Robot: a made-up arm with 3 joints. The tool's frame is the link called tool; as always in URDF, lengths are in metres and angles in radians.
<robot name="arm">
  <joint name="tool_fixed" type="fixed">
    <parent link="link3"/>
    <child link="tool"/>
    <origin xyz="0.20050 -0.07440 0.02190"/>
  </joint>
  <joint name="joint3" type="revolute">
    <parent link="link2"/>
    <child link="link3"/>
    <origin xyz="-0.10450 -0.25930 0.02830"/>
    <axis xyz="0 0 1"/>
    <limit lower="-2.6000" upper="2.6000"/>
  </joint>
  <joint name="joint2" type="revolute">
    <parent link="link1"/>
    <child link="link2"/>
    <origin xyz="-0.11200 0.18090 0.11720"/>
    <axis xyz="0 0 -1"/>
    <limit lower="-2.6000" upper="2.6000"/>
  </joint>
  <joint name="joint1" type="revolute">
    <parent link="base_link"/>
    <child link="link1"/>
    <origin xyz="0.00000 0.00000 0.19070"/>
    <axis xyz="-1 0 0"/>
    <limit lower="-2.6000" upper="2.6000"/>
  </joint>
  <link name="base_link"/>
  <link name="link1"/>
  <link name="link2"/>
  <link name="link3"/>
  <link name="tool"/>
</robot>
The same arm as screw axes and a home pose.
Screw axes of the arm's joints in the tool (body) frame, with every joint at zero. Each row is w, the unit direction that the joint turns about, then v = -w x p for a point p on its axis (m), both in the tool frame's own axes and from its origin. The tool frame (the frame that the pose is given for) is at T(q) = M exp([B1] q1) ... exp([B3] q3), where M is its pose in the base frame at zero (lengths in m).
B1 = (-1, 0, 0, 0, 0.1674, 0.1528)
B2 = (0, 0, -1, -0.3337, -0.096, 0)
B3 = (0, 0, 1, 0.0744, 0.2005, 0)
M =
1 0 0 -0.016
0 1 0 -0.1528
0 0 1 0.3581
0 0 0 1
Joint limits (deg, base to tool): -148.97..148.97 -148.97..148.97 -148.97..148.97

